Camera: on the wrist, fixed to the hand. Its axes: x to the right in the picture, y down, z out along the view.
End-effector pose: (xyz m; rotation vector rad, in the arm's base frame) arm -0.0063 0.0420 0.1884 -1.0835 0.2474 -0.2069
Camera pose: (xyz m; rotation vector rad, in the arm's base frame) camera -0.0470 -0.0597 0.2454 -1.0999 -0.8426 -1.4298
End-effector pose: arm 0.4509 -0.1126 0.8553 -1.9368 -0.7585 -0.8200
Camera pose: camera 0.3485 -0.1370 0.9198 -1.1626 -2.4336 -1.4107
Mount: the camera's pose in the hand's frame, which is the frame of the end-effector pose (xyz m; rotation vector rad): -0.0153 -0.0987 -0.0726 -0.0148 -0.2209 -1.5329
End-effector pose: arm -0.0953 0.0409 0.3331 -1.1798 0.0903 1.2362
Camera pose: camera 0.0107 -0.0086 0.3726 -0.7374 -0.8453 -0.0249
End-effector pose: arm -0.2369 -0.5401 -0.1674 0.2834 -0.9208 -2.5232
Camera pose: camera -0.2319 -0.5063 -0.2861 -0.5088 0.4404 1.9658
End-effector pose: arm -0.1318 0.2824 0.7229 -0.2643 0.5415 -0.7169
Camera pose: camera -0.2359 0.2175 0.7086 -0.7808 0.0293 -2.1270
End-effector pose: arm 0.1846 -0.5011 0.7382 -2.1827 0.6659 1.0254
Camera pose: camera 0.2766 -0.4840 0.8188 -1.7554 -1.0254 0.3480
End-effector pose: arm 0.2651 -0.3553 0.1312 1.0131 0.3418 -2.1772
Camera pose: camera 0.2447 -0.2408 0.0897 -0.2690 -0.8844 2.3222
